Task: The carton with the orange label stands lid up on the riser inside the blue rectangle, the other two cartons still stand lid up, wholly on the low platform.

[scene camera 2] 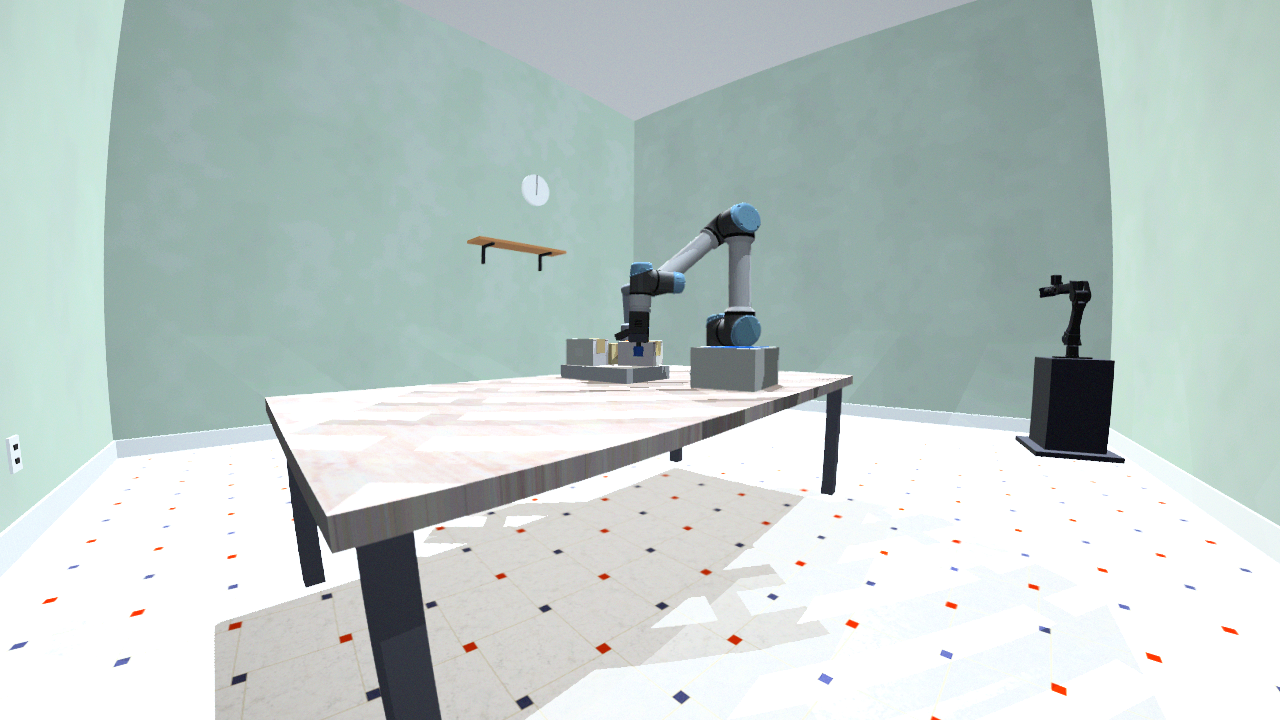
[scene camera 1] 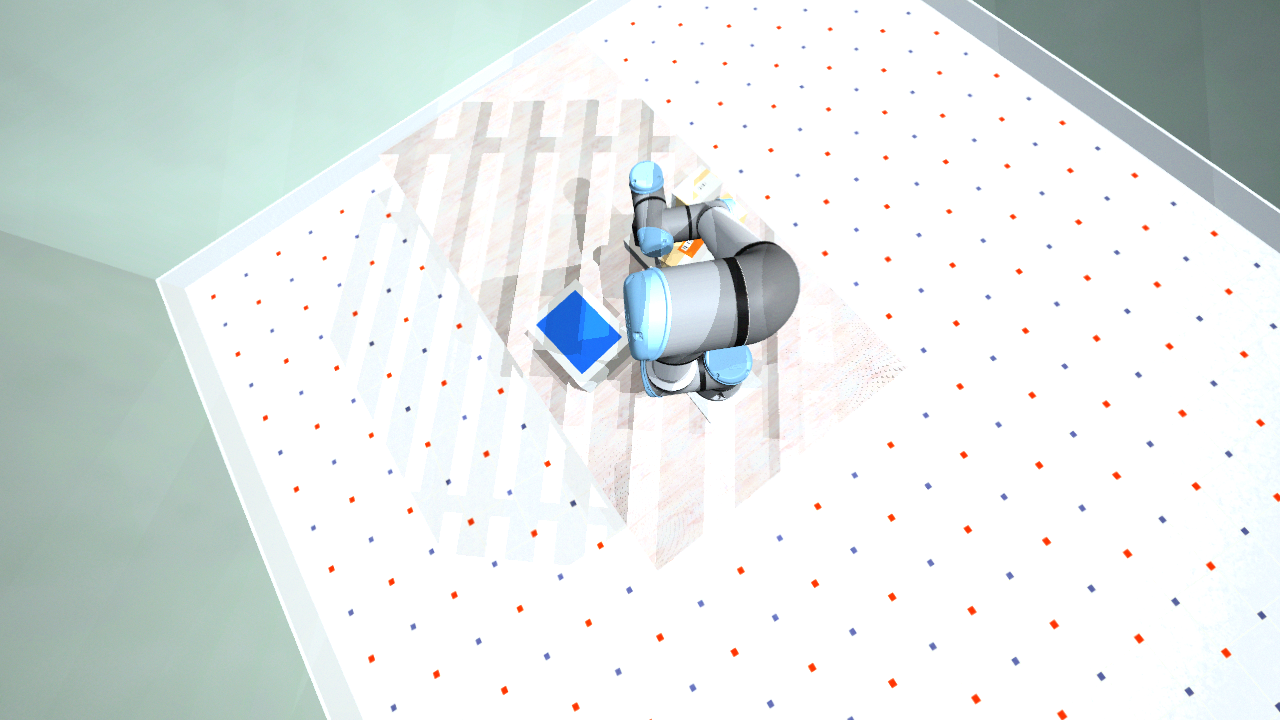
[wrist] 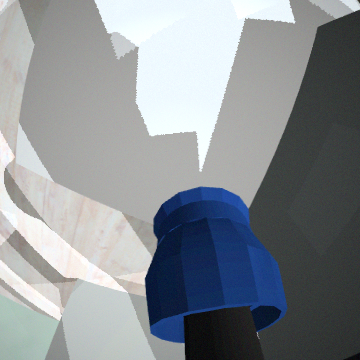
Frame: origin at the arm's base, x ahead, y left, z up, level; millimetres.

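Seen in the pictures: end effector, tool point: (scene camera 2: 638,356) (wrist: 201,228).
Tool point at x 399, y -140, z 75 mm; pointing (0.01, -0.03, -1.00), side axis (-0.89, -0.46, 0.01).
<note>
Offsets run from my tool point to a thing's top centre. "spot": to the spot under its first point. Level surfaces: height alone.
The carton with the orange label {52 mm up, 79 mm back, 42 mm right} (scene camera 1: 690,248) (scene camera 2: 624,355) stands lid up on the low platform {37 mm down, 27 mm back, 120 mm right} (scene camera 2: 608,374) (wrist: 75,100), partly hidden by my arm. A second carton {58 mm up, 21 mm ahead, 210 mm right} (scene camera 1: 698,184) (scene camera 2: 583,351) stands lid up at the platform's other end; a third {41 mm up, 86 mm back, 197 mm right} (scene camera 2: 614,353) shows as a tan strip behind and is mostly hidden. My suction cup (scene camera 2: 638,355) (wrist: 201,191) points down beside the orange-label carton, below its lid height and close over the platform. No carton hangs from it; whether it touches anything is unclear. The riser {35 mm up, 45 mm back, 338 mm left} (scene camera 1: 584,381) (scene camera 2: 716,368) (wrist: 95,320) carries the blue rectangle {35 mm up, 45 mm back, 338 mm left} (scene camera 1: 571,324), with nothing on it.
The robot's base (scene camera 1: 698,380) (scene camera 2: 738,331) stands beside the riser. The wooden table {85 mm down} (scene camera 2: 402,420) has striped light and shadow. A dark surface {spot: 1 mm up, 35 mm back, 26 mm right} (wrist: 310,200) fills the right of the wrist view. A wall shelf (scene camera 2: 516,245) and a black pedestal (scene camera 2: 1071,402) stand away from the table.
</note>
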